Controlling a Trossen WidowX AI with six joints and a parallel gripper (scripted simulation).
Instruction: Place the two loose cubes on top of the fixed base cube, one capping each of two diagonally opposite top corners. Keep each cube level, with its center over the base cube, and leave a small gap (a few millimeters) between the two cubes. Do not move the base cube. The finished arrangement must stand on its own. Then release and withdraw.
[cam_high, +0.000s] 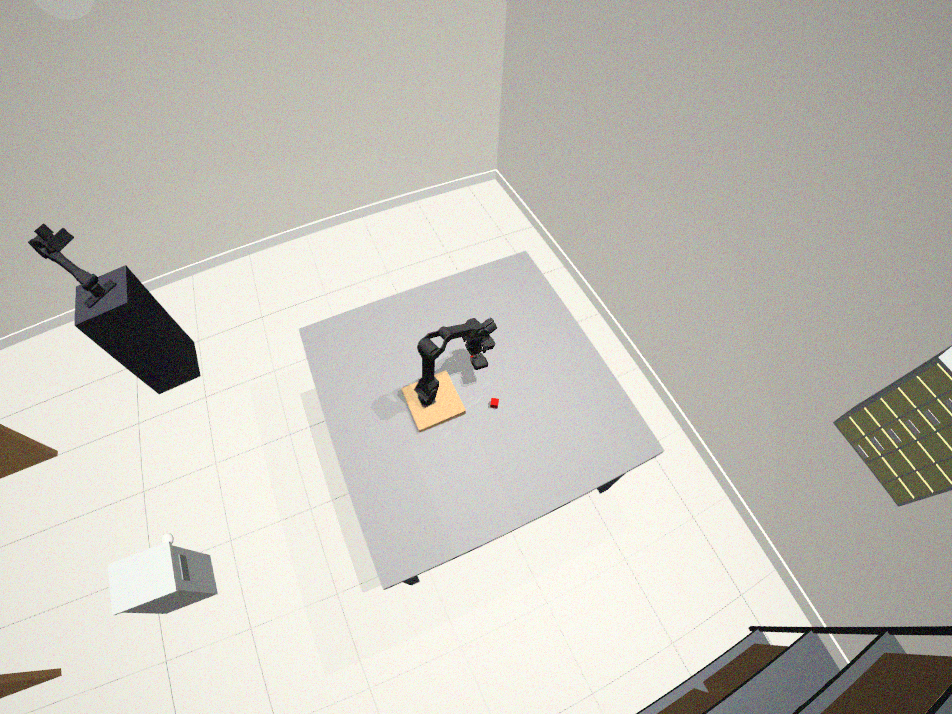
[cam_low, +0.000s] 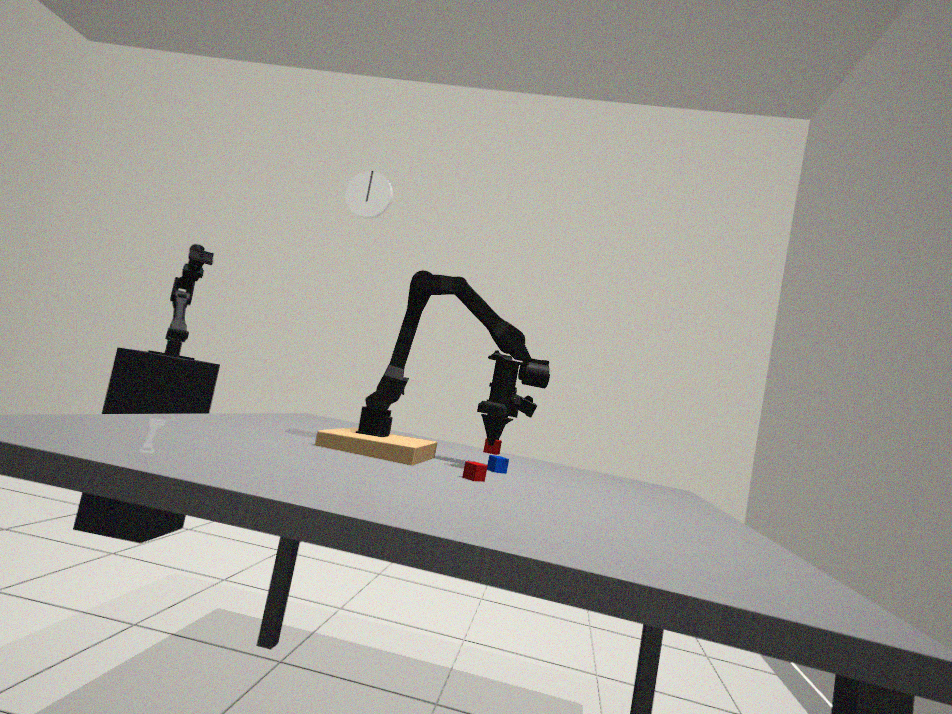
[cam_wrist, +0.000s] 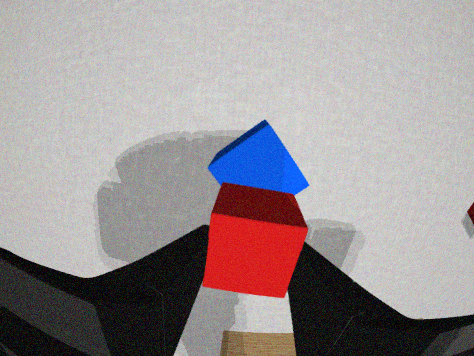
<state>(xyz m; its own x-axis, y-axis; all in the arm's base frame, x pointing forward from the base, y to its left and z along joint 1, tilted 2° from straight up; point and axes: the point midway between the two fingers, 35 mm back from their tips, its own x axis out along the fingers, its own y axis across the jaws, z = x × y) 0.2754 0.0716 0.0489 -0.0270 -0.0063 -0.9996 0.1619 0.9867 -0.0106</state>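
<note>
Now: gripper tip 40 mm above the blue cube and 20 mm short of it.
</note>
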